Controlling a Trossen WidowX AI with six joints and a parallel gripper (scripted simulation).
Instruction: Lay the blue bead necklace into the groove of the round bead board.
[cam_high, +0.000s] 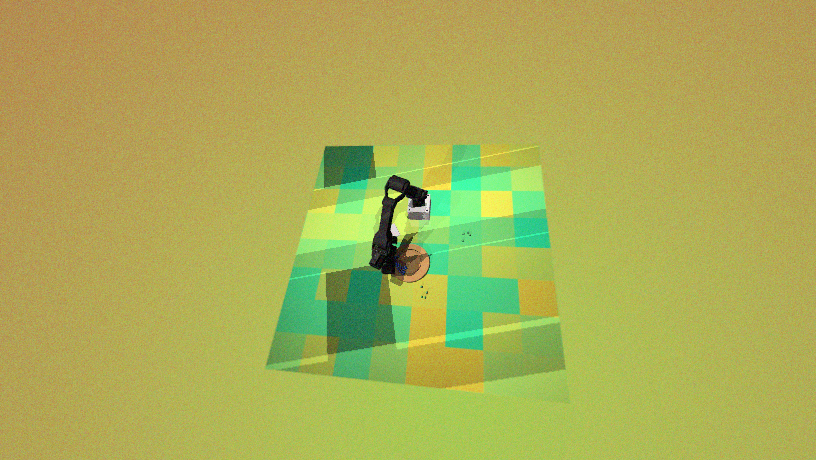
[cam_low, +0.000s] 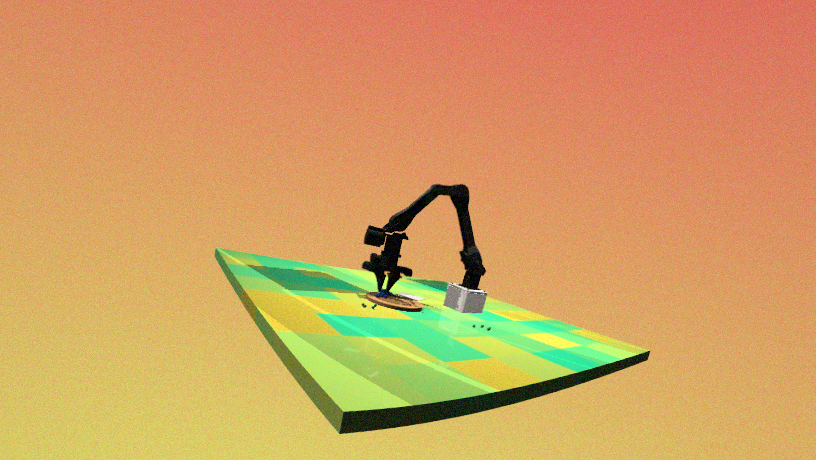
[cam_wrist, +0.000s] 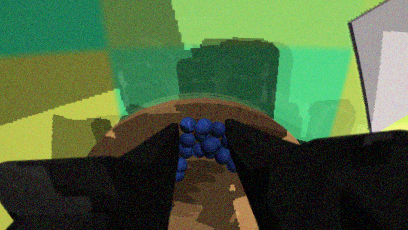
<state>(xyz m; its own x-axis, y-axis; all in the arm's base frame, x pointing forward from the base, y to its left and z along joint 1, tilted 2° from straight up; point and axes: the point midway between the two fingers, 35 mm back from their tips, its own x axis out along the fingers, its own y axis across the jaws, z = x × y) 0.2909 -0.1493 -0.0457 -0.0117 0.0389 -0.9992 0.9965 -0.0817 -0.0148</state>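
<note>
The round bead board is 8 cm to the left of my gripper tip, 1 cm below it and 1 cm ahead of it. Also, from my gripper tip: flat grey piece: 16 cm behind, 2 cm to the right, 1 cm below.
</note>
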